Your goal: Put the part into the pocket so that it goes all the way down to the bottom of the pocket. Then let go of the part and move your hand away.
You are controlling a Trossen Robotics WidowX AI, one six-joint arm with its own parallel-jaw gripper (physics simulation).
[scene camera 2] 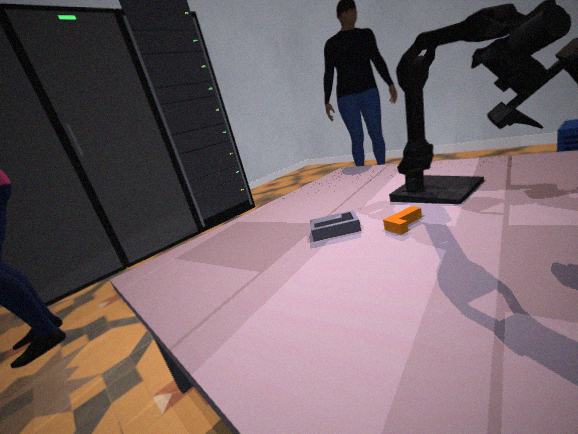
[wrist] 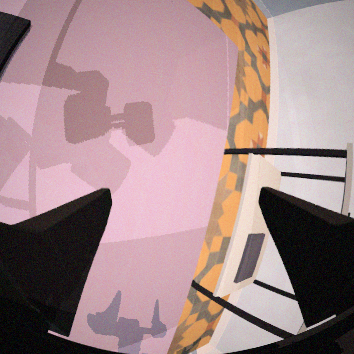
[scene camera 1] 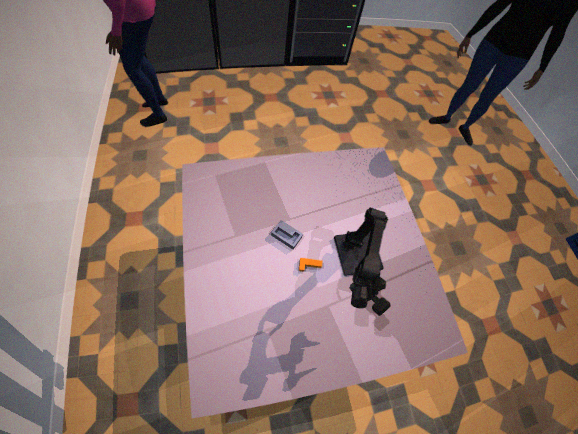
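Where they show: gripper, between the fingertips: (scene camera 2: 564, 111) (wrist: 186, 195); arm's base, origin of its link: (scene camera 2: 414, 188) (scene camera 1: 349, 243).
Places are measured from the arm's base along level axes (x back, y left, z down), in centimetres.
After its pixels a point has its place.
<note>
The orange L-shaped part (scene camera 1: 312, 263) {x -23.2, y 3.5, z -0.6 cm} (scene camera 2: 398, 220) {x -28.1, y 2.9, z -0.6 cm} lies flat on the table, between the grey block and the arm's base. The grey block (scene camera 1: 283, 241) {x -32.4, y -12.6, z 0.0 cm} (scene camera 2: 337, 231) {x -32.7, y -13.0, z 0.9 cm} stands near it, with a dark L-shaped pocket in its top. The part is outside the block and apart from it. My gripper (scene camera 1: 370, 303) {x -11.6, y 34.7, z -18.9 cm} (wrist: 186, 195) {x -11.6, y 34.7, z -18.9 cm} is open and empty, raised above the table on the far side of the arm's base from the block. In scene camera 2 it is partly cut off at the right edge. The part and the block do not show in the wrist view.
The arm's black base plate (scene camera 1: 348, 260) {x -4.6, y 8.0, z 0.6 cm} (scene camera 2: 440, 190) {x -2.1, y 8.1, z 0.5 cm} stands close to the part on the pink table (scene camera 1: 215, 300) {x -72.9, y 4.4, z 2.4 cm} (scene camera 2: 300, 325) {x -67.8, y -3.0, z 2.4 cm} (wrist: 165, 200) {x -16.2, y 48.7, z 2.4 cm}. The arm's shadow falls across the table beside the part. Two people and dark cabinets (scene camera 1: 252, 32) (scene camera 2: 95, 140) are beyond the table.
</note>
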